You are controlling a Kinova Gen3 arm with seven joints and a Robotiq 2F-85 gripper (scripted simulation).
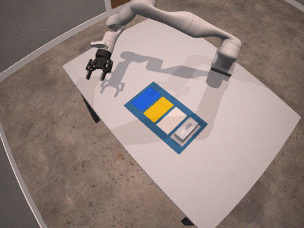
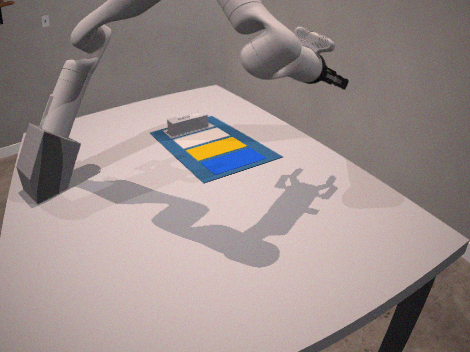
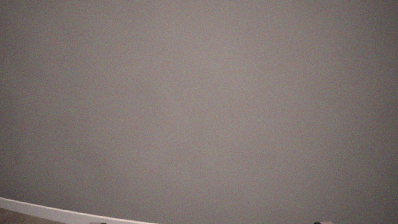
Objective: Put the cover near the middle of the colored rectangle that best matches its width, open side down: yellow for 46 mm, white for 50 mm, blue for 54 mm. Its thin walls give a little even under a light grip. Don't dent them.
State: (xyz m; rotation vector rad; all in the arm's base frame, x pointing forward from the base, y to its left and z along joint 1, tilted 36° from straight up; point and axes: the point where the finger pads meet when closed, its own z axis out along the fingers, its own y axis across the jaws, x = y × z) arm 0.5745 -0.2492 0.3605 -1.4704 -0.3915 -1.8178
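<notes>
The dark blue mat is 24 cm behind my hand, 23 cm below it and 21 cm to the left of it.
</notes>
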